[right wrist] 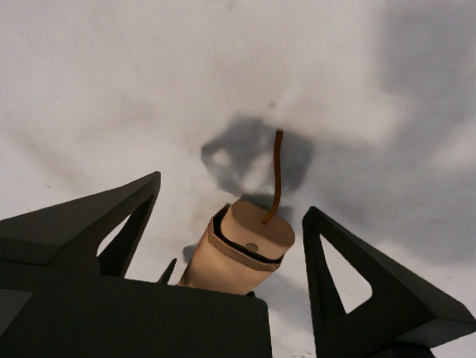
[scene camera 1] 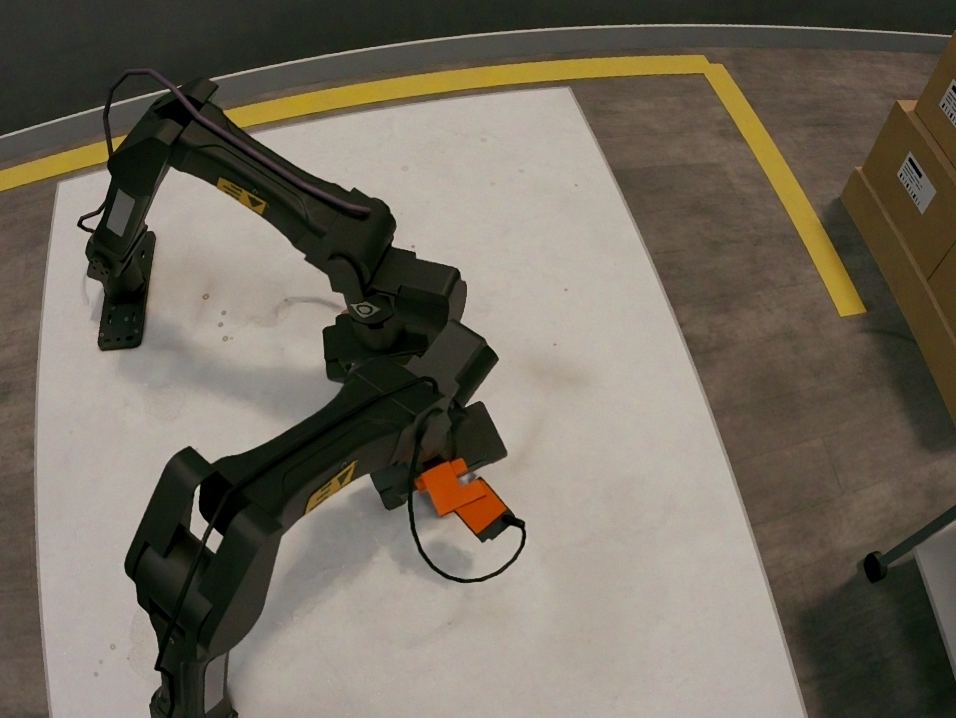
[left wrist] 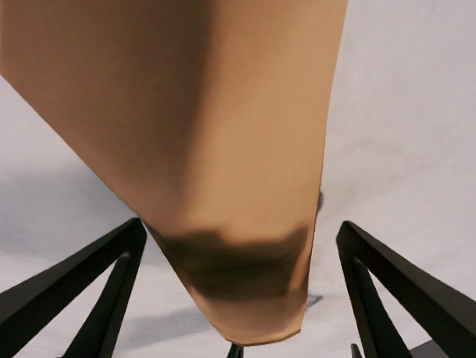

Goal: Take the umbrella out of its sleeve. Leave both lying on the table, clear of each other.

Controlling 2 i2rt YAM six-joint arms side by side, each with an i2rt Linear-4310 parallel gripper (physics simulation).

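The tan sleeve (left wrist: 260,125) (right wrist: 225,267) lies on the table, running between the open fingers of my left gripper (left wrist: 239,228), with strips of table showing beside it near the right finger. The tan end of the umbrella (right wrist: 257,232) pokes a little out of the sleeve's mouth; a thin brown strap (right wrist: 277,172) rises from it. The rest of the umbrella is inside the sleeve. My right gripper (right wrist: 237,197) is open, its fingers apart on either side of the umbrella end and touching neither piece. In scene camera 1 the arms hide umbrella, sleeve and fingertips.
The two arms are close together over the white table (scene camera 1: 656,556) in scene camera 1. An orange block (scene camera 1: 463,494) with a looping black cable is on the nearer arm's wrist. Cardboard boxes (scene camera 1: 888,185) stand off the table at the right.
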